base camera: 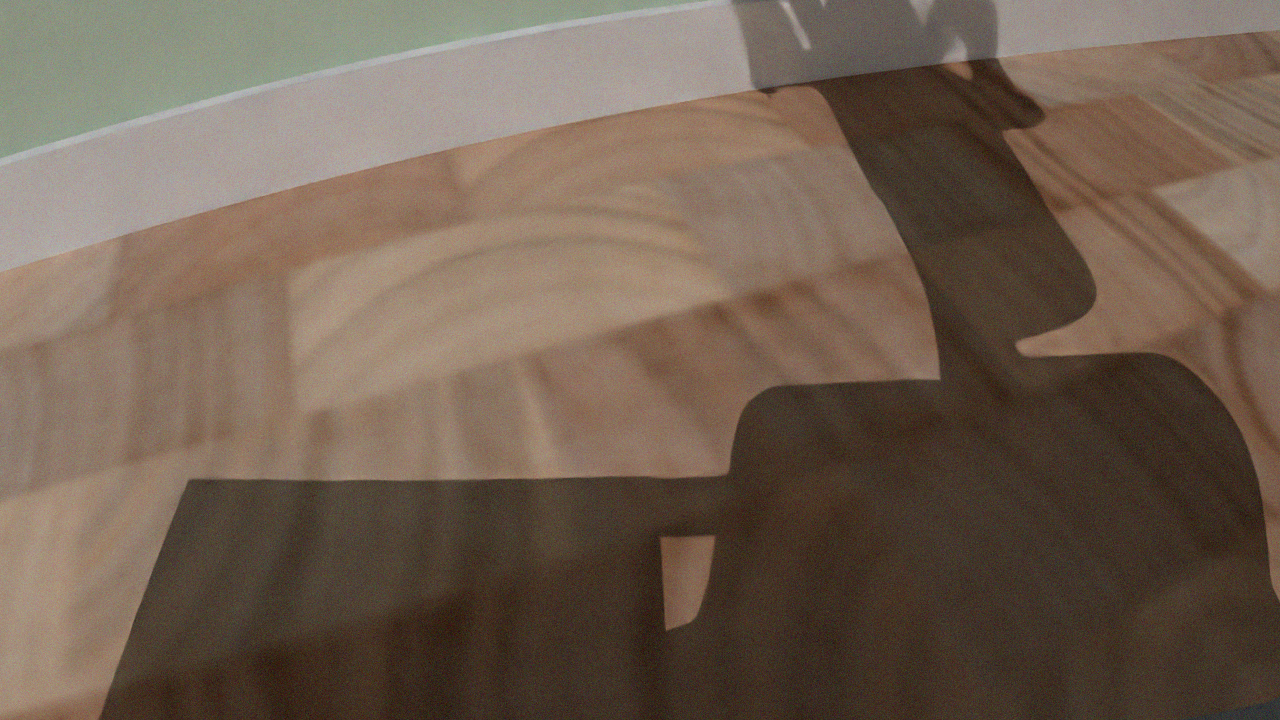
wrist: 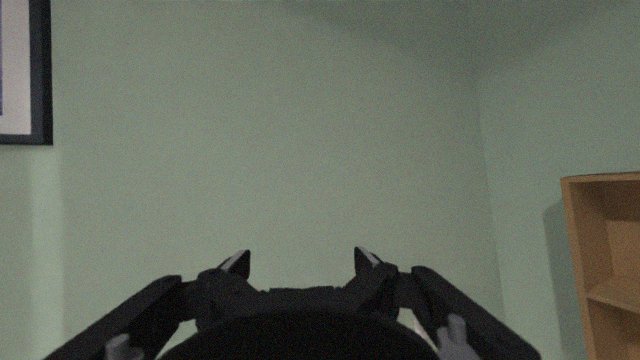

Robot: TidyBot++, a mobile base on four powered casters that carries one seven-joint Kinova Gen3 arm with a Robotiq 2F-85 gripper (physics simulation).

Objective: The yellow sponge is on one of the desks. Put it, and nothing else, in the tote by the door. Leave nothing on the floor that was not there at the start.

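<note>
My gripper is open in the wrist view, its two dark fingertips wide apart with green wall showing between them and no object held. The yellow sponge, the desks and the tote do not show in either view.
A green wall with a pale baseboard stands ahead, close to the base. A wooden shelf unit stands at the right. A dark-framed picture hangs at the upper left. The robot's shadow falls over the wooden floor and baseboard.
</note>
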